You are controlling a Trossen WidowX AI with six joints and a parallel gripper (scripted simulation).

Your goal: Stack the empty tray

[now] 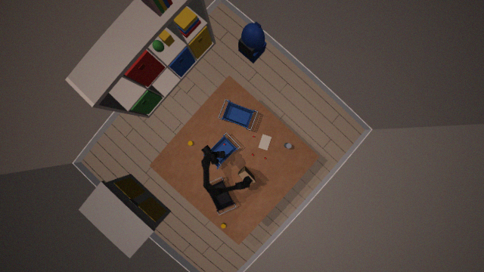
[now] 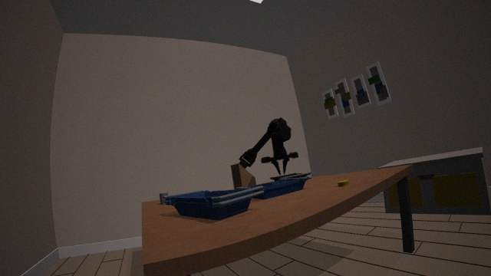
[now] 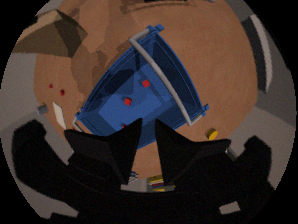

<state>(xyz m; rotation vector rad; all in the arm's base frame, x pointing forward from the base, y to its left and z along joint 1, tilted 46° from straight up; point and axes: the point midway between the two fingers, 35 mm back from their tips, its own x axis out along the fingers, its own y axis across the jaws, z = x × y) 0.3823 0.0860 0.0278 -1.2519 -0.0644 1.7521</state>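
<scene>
My gripper tip is now 350 mm past the tray, 270 mm to the right of it and 50 mm above it. The rest, counted from my gripper tip: white sheet 440 mm to the right, 250 mm behind, 90 mm below; then grey cylinder 590 mm to the right, 430 mm behind, 60 mm below.
</scene>
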